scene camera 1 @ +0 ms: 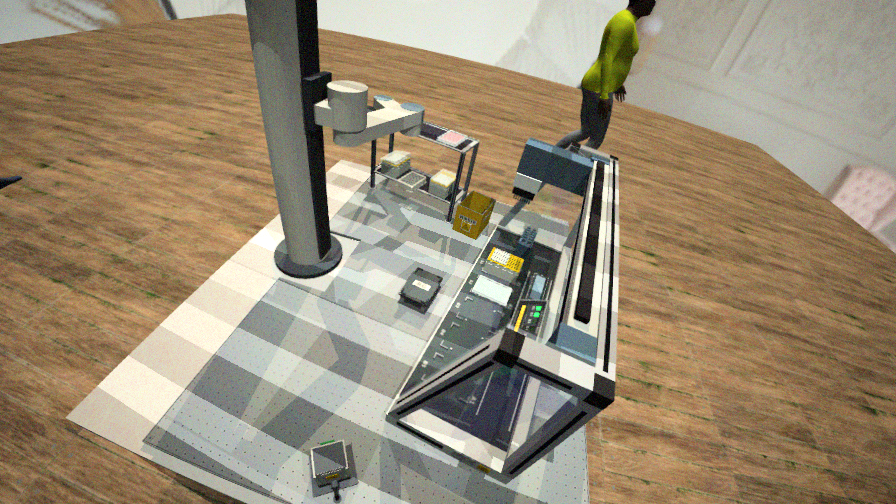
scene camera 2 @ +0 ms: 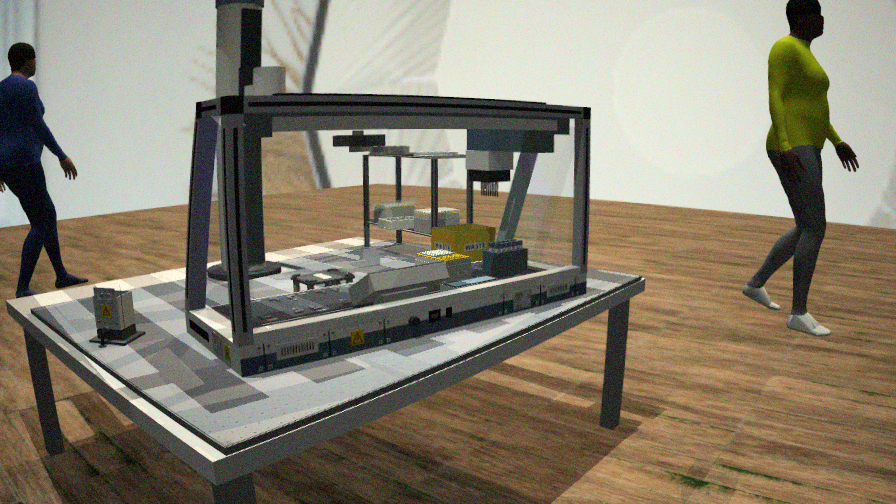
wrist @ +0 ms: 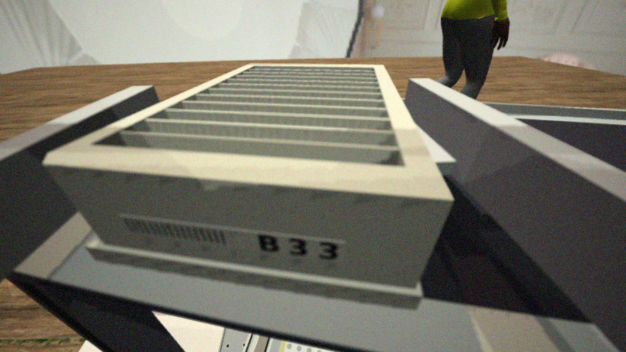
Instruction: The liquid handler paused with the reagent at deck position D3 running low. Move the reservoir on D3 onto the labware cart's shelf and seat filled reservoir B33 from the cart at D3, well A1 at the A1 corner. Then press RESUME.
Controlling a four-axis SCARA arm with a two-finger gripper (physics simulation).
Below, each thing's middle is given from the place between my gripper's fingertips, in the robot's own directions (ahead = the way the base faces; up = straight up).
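Scene:
Yellow waste box (scene camera 1: 473, 213): my hand 300 mm above it, 150 mm to the left of it, 450 mm short of it.

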